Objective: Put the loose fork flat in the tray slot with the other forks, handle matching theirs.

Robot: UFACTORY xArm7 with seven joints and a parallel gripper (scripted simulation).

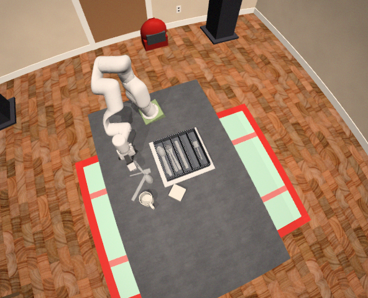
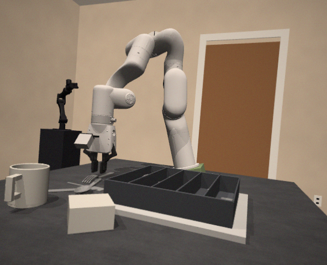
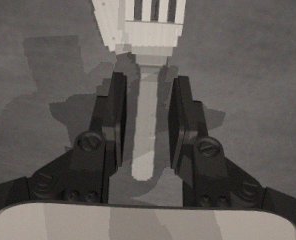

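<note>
Right now the tray is 32 cm to the left of my hand, 11 cm ahead of it and 1 cm above it. Round my hand: cream block 34 cm ahead, 19 cm to the left, 2 cm below; white mug 30 cm ahead, 1 cm to the left.
</note>
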